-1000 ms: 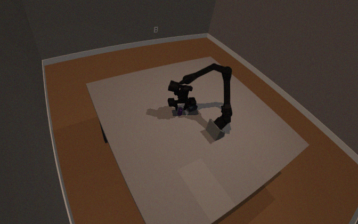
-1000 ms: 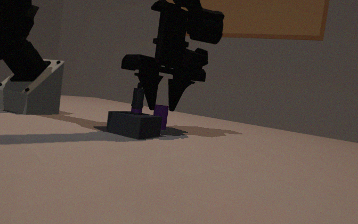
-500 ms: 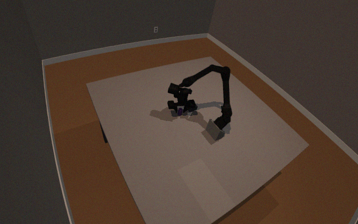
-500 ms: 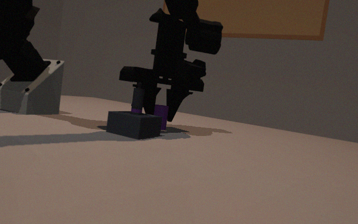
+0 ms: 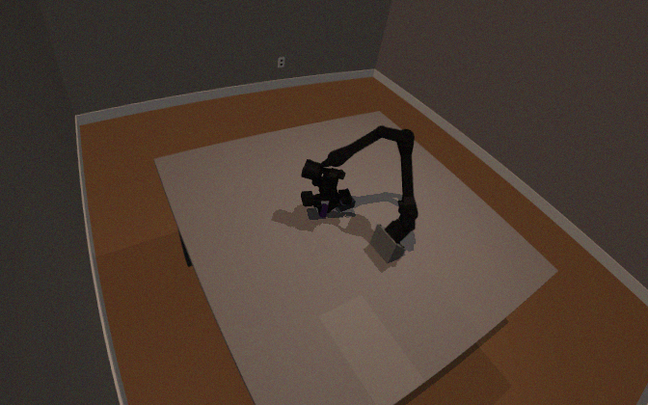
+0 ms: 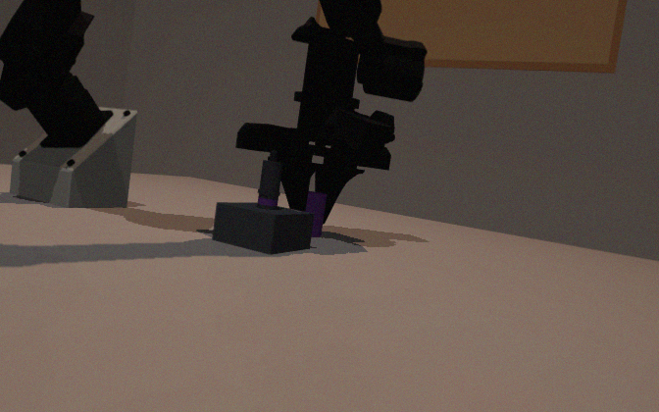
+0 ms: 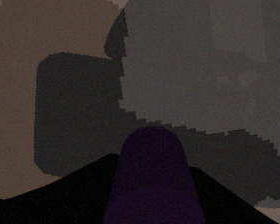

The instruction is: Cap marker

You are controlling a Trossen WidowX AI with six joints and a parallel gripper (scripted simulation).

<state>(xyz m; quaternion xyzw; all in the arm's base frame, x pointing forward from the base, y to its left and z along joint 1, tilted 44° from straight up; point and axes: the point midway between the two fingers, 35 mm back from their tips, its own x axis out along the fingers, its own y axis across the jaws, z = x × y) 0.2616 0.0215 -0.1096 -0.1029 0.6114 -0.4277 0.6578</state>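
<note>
Now: the dark holder block 11 cm to the right of my gripper tip. Round my gripper tip: purple cap 1 cm above.
</note>
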